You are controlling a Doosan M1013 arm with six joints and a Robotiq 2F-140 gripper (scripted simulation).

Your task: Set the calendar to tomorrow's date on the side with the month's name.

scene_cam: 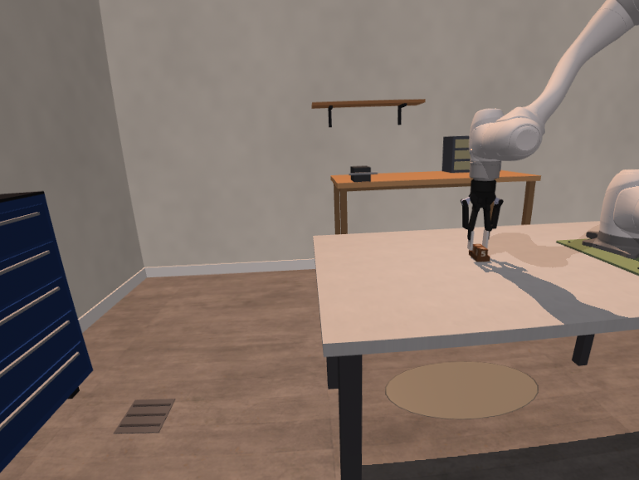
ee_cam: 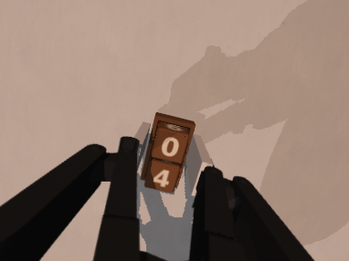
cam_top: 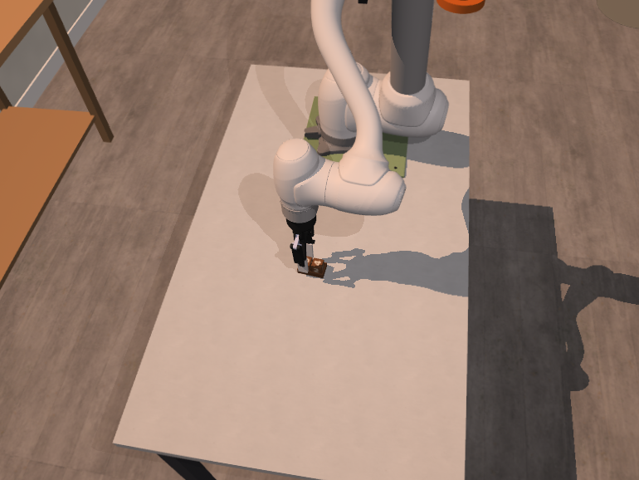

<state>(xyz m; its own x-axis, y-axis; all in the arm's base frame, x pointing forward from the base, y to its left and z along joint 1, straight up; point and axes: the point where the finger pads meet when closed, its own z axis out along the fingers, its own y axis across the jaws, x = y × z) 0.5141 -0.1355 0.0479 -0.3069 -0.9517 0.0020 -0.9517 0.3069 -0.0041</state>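
Right now my hand is 30 mm above the brown digit cube. From my hand the other things lie so: tray 50 mm below, 20 mm to the left.
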